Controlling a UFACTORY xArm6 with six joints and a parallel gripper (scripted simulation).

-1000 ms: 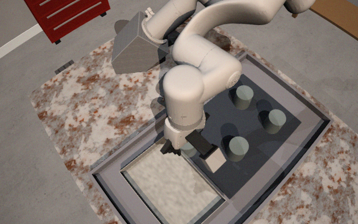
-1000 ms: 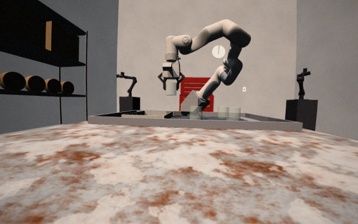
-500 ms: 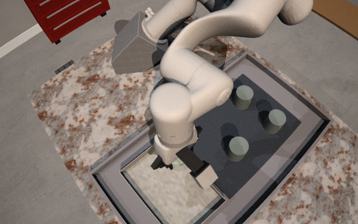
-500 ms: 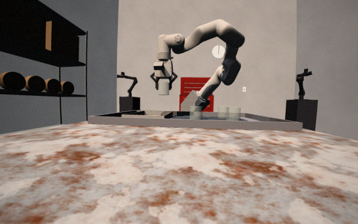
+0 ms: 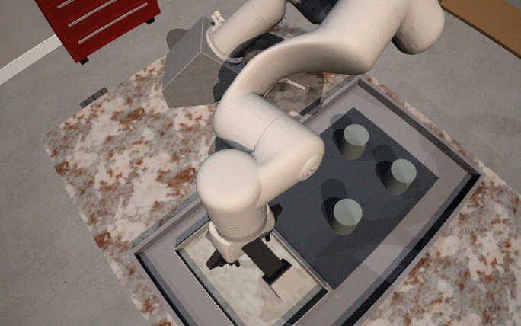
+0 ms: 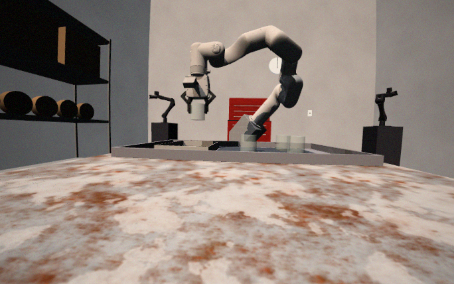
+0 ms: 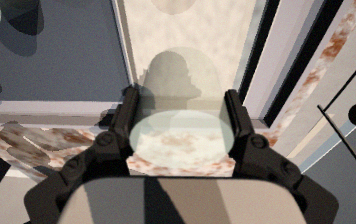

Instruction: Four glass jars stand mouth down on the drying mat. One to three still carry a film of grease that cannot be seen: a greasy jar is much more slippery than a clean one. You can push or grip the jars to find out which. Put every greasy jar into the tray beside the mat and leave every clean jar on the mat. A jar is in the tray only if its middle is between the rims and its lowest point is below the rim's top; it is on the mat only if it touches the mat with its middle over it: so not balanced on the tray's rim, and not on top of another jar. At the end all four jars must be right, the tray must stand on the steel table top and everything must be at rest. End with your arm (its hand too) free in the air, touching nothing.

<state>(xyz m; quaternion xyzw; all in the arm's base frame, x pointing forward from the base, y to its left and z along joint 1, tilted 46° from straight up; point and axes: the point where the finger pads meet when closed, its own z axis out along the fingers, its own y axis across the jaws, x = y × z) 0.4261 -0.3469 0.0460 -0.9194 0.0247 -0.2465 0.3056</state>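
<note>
The tray is 1 cm ahead of my hand, 2 cm to the right of it and 17 cm below it. Round my hand: dark drying mat: 3 cm behind, 30 cm to the left, 17 cm below.
</note>
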